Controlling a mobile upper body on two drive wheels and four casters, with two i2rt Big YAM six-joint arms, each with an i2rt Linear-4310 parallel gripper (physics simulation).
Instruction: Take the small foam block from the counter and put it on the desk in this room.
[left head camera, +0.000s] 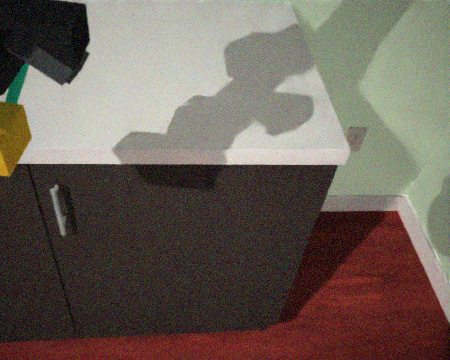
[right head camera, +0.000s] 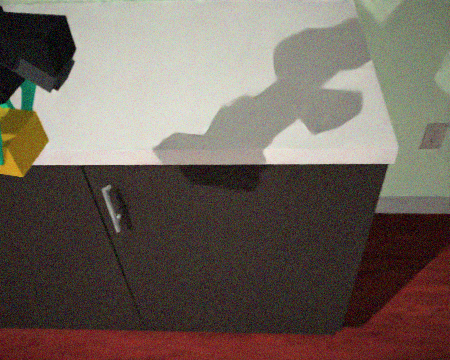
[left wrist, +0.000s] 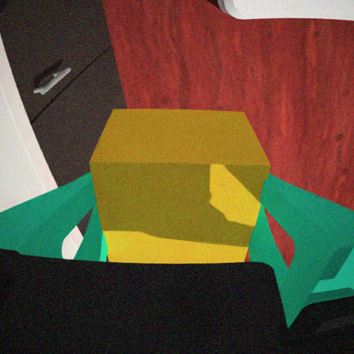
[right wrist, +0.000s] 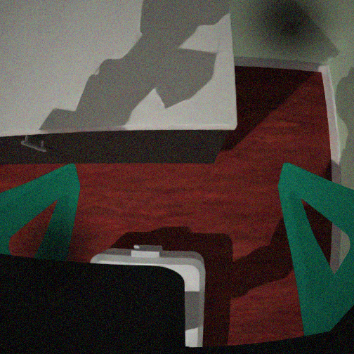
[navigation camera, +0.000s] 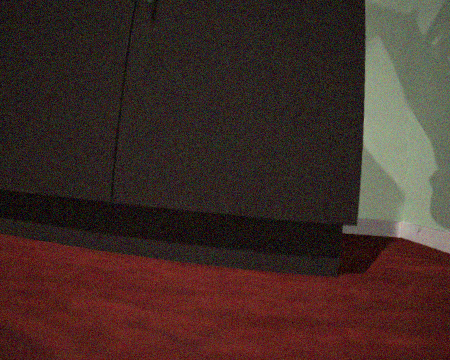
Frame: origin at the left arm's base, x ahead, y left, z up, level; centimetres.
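Seen in the pictures: left gripper, between the fingertips: (right head camera: 11, 145).
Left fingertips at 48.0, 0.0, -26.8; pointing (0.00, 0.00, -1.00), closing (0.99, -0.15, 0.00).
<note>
Offsets run from my left fingertips to a thing's top centre, as dx, dy, dz. "pt": to the spot under its first point. Level surfaces: height alone.
The yellow foam block @(pt -0.5, -2.4, +1.3) (left head camera: 14, 135) (right head camera: 31, 142) (left wrist: 175, 190) is between the green fingers of my left gripper (left wrist: 177, 174), which is shut on it. In both head camera views it shows at the left side, in front of the counter's front edge. The white-topped counter (left head camera: 150, 75) (right head camera: 165, 75) (right wrist: 60, 60) (navigation camera: 240, 110) has dark cabinet doors below. My right gripper (right wrist: 178, 174) is wide open, with red floor between its fingers in the right wrist view. No desk can be made out in these views.
Red wooden floor @(dz -114.1) (left head camera: 350, 280) (right wrist: 150, 195) (navigation camera: 150, 305) lies before the counter and beyond its right end. A green wall (left head camera: 425, 75) (navigation camera: 385, 100) stands at the right. A silver door handle @(pt +23.2, +3.0, -38.9) (left head camera: 58, 210) (right head camera: 111, 207) (left wrist: 52, 81) sticks out. The robot's white base part (right wrist: 195, 280) shows low down.
</note>
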